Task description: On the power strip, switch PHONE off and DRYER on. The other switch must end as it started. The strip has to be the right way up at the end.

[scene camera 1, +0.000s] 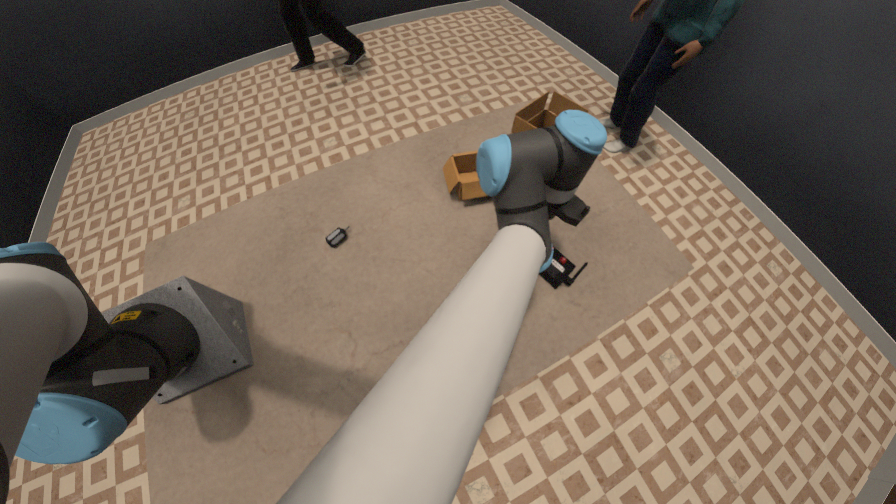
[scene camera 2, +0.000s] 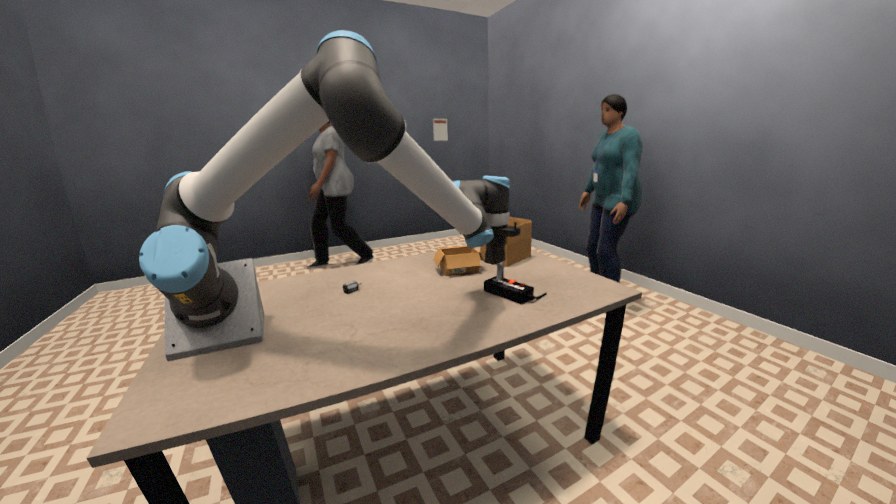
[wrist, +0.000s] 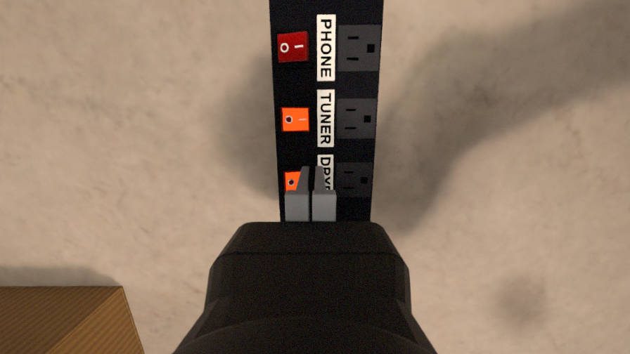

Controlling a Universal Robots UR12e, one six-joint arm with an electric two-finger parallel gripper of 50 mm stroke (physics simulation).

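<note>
The black power strip (scene camera 1: 554,276) (scene camera 2: 501,290) (wrist: 300,85) lies on the table, right way up, with switches, labels and sockets facing up. In the wrist view the PHONE switch (wrist: 293,47) is dark red and unlit. The TUNER switch (wrist: 295,119) is lit orange. The DRYER switch (wrist: 291,181) is lit orange too, its right part hidden behind a finger. My gripper (scene camera 2: 500,278) (wrist: 312,179) points down at the strip's DRYER end, with its fingers together and empty. The fingertips are over the edge of the DRYER switch and its label; contact cannot be told. The arm hides the fingers in scene camera 1.
A small open box (scene camera 1: 466,183) (scene camera 2: 460,262) and a taller box (scene camera 1: 529,119) (scene camera 2: 518,241) stand behind the strip. A box corner (wrist: 60,320) shows in the wrist view. A small dark object (scene camera 1: 336,236) (scene camera 2: 350,287) lies mid-table. A cord stub (scene camera 1: 579,272) (scene camera 2: 540,295) sticks out from the strip's end.
</note>
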